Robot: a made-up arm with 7 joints.
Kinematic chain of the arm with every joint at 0, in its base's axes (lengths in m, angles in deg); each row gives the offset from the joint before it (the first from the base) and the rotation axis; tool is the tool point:
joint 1: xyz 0 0 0.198 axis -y
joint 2: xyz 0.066 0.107 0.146 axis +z
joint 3: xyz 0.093 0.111 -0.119 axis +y
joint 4: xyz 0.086 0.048 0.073 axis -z
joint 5: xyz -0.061 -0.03 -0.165 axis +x
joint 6: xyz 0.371 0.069 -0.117 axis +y
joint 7: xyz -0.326 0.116 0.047 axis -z
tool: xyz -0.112 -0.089 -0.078
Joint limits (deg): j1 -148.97..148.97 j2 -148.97..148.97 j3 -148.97..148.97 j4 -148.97..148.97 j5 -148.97..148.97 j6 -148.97..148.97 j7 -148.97..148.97
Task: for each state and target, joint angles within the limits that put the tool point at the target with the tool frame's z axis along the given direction. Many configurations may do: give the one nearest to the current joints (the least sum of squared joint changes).
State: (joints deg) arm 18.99 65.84 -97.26 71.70 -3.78 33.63 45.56
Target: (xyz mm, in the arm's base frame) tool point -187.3 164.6 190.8 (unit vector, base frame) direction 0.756 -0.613 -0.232
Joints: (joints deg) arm 20.14 82.82 -106.78 65.00 41.61 30.45 12.84
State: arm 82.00 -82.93 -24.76 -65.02 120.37 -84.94 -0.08
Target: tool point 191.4 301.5 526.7 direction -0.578 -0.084 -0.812
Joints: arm 78.12 -122.86 -44.73 -112.26 107.87 -67.88 10.79
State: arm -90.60 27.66 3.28 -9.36 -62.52 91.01 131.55
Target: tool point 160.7 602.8 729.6 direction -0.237 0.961 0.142
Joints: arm -122.41 83.53 0.28 -23.41 -46.63 113.29 115.88
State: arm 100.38 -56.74 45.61 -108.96 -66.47 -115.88 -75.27
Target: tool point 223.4 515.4 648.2 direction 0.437 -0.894 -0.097
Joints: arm 98.47 -61.03 28.90 -143.86 -37.99 -91.85 -98.37
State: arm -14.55 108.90 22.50 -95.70 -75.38 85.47 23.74
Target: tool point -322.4 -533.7 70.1 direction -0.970 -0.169 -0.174
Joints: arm 1.35 128.38 28.00 -103.41 -97.44 132.98 33.62
